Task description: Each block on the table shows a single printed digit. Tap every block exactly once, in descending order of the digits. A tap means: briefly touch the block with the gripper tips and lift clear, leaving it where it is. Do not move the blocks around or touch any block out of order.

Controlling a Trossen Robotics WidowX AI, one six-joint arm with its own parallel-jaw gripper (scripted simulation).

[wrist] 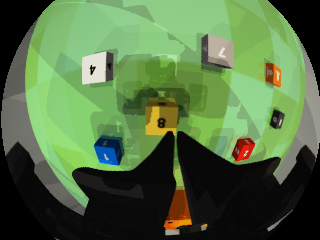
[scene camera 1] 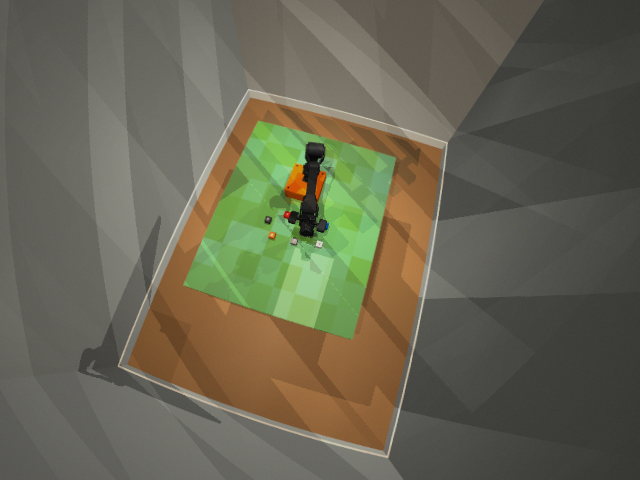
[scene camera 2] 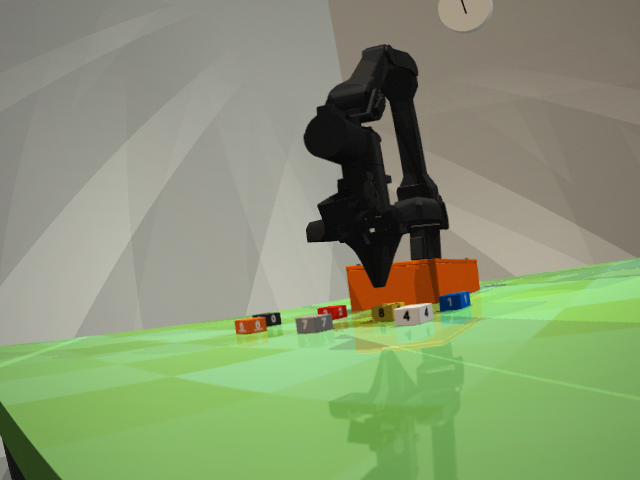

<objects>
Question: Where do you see a white block marked 4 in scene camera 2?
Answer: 417,314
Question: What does my gripper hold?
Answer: Nothing.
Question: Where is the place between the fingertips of my gripper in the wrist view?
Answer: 174,135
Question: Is my gripper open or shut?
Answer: Shut.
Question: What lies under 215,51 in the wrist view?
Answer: A grey 7 block.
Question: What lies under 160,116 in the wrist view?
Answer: A yellow block marked 8.
</objects>
